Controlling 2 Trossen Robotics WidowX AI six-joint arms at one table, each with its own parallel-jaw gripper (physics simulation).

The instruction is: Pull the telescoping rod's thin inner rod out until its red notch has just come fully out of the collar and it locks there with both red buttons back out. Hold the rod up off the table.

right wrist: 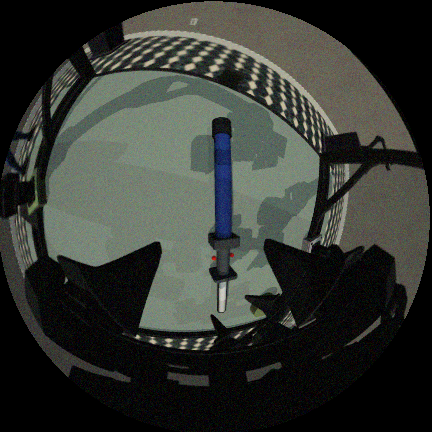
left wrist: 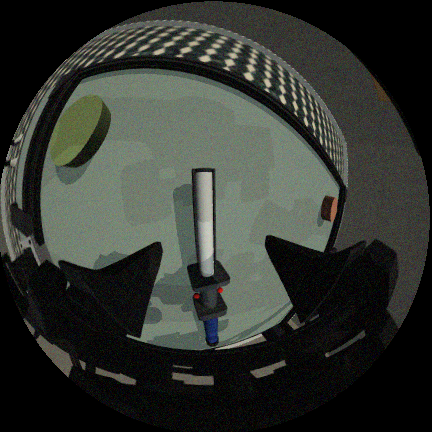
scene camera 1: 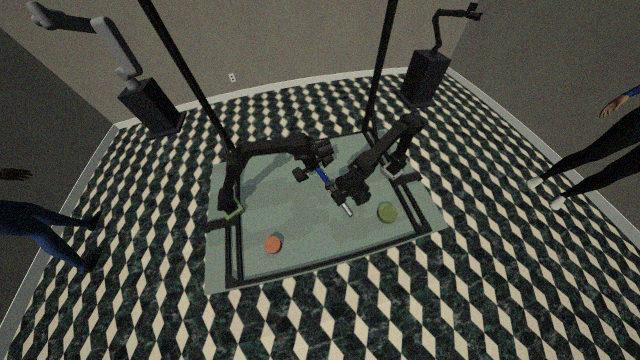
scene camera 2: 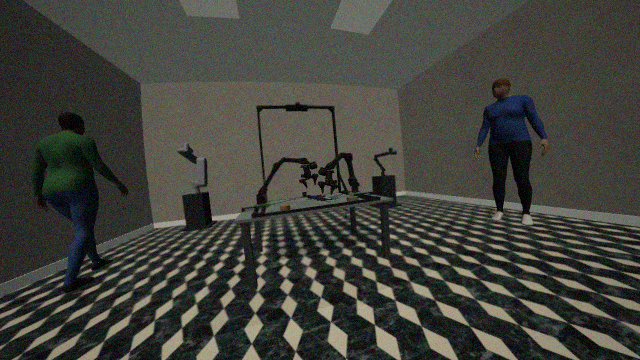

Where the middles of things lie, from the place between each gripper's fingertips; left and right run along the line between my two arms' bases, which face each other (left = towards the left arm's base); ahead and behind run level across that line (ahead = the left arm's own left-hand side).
Scene:
Right now my right hand is 2 cm short of the thin pale inner rod [left wrist: 203,179], 6 cm to the right of it and 11 cm above it. The rest, counted from my right hand: telescoping rod [left wrist: 209,305]: 1 cm ahead, 6 cm to the left, 11 cm below.
My left gripper is now 14 cm past the thin pale inner rod, 4 cm to the left of it and 4 cm above it. From my left hand the other things lie so: telescoping rod (15 cm behind, 5 cm to the right, 4 cm below).

